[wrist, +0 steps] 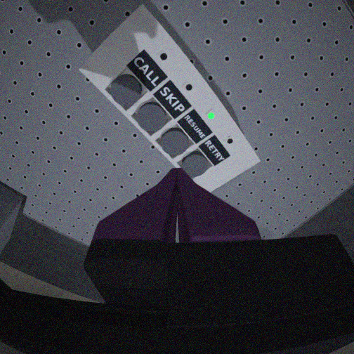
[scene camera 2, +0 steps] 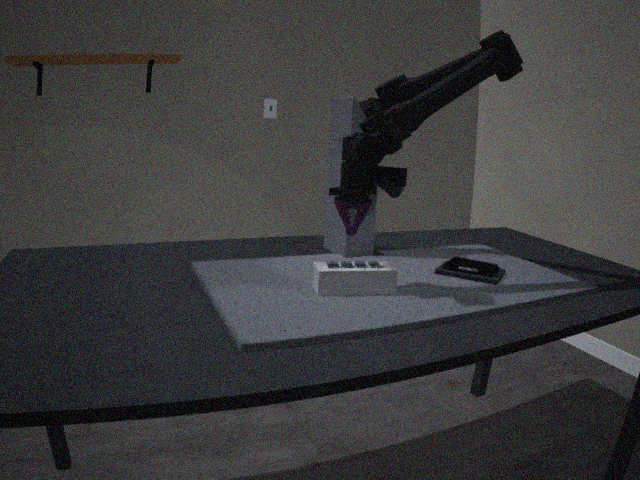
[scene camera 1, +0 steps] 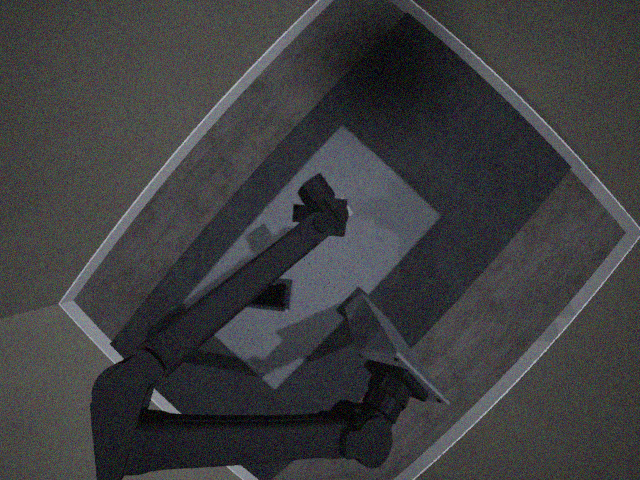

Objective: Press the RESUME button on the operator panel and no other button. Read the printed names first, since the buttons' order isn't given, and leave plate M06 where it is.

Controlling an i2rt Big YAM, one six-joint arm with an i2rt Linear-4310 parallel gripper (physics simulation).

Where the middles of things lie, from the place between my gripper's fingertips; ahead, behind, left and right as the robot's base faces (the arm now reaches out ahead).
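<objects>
White operator panel (wrist: 140,46): 9 cm below my hand, 1 cm ahead of it, 1 cm to the left of it.
</objects>
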